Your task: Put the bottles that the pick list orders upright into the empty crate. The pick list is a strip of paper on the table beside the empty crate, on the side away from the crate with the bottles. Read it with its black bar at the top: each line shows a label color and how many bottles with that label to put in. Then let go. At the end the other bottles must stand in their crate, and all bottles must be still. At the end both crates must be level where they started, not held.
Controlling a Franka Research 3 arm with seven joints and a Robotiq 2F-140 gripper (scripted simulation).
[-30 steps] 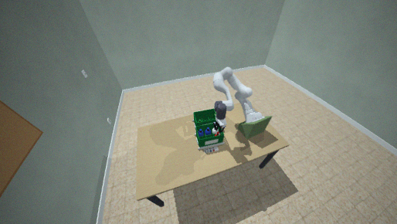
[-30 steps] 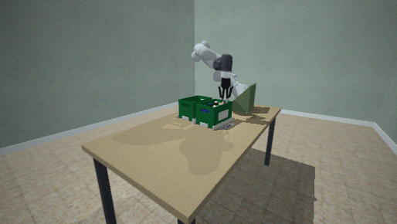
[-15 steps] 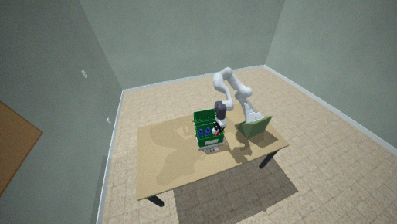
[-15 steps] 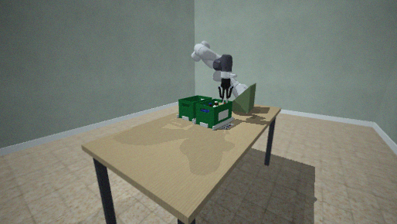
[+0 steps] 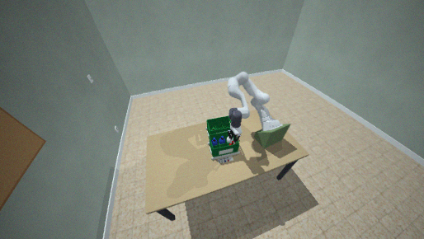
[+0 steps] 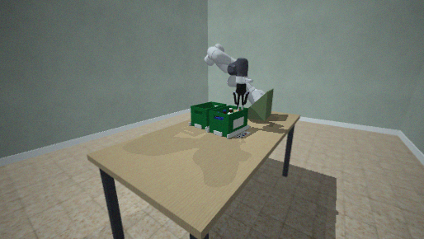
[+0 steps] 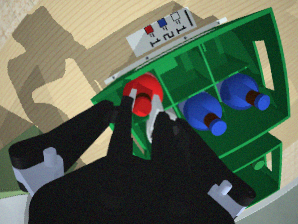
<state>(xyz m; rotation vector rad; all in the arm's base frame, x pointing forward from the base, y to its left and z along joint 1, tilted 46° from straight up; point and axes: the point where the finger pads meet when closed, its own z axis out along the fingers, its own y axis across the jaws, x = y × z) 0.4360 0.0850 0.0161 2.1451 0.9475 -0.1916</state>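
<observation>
Right now my hand is 80 mm above the red-labelled bottle. Also, from my hand: blue-capped bottle 80 mm ahead, 90 mm to the right, 80 mm below; then pick list 100 mm ahead, 80 mm to the left, 170 mm below; then white-capped bottle 10 mm behind, 90 mm to the right, 80 mm below.
</observation>
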